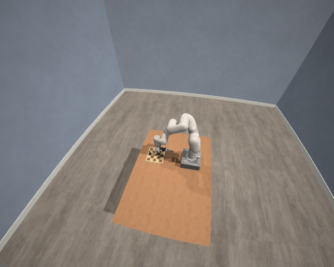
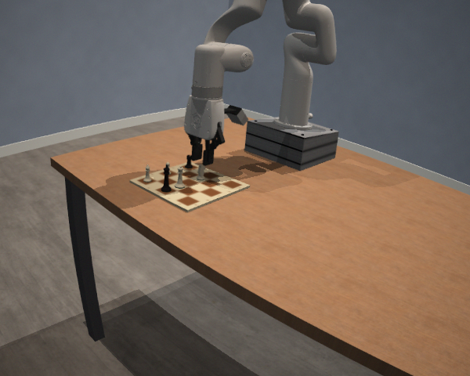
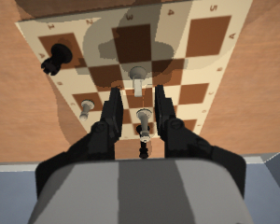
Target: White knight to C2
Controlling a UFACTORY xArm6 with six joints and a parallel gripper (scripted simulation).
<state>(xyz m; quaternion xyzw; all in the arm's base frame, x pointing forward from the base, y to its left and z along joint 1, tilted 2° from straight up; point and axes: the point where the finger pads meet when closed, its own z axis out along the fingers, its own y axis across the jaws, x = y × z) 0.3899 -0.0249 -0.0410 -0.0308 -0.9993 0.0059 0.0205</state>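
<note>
Now: hand 50 mm above the pale chess piece. Round my hand: black rook 80 mm to the right, 50 mm below, 30 mm behind; then chessboard 70 mm below, 40 mm ahead; then small white piece 80 mm to the right, 50 mm below, 40 mm ahead.
</note>
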